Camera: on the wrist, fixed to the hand. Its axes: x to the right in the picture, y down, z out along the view.
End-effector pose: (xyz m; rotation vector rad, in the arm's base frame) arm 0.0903 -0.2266 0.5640 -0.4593 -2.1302 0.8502
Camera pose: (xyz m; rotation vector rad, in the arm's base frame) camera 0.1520 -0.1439 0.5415 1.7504 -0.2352 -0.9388
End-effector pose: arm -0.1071 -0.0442 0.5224 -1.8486 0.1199 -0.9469
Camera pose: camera -0.1322 -0.1325 0.4702 -0.0885 1.6209 1.7683
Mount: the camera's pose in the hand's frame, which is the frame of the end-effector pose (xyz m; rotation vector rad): -0.0042 0.0771 -0.0720 0.0649 0.7382 -2.9939
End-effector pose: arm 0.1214 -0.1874 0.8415 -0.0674 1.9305 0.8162
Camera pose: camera 0.0382 -0.1700 0.9041 -2.4264 0.3511 -1.4292
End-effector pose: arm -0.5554 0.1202 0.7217 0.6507 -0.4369 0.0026
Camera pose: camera -0.5415 0.2246 0.7142 0.7057 1.5709 -2.4534
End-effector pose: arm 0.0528 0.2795 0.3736 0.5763 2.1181 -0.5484
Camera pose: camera 0.0549 0.3810 0.4025 1.9002 -0.8698 0.9623
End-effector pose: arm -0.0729 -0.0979 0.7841 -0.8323 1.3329 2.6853
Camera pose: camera -0.0567 -0.1996 0.8072 -1.3803 -0.4944 -0.1381
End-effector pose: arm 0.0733 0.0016 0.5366 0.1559 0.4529 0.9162
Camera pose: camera -0.0169 0.0406 0.4981 -0.7460 0.7493 -2.0719
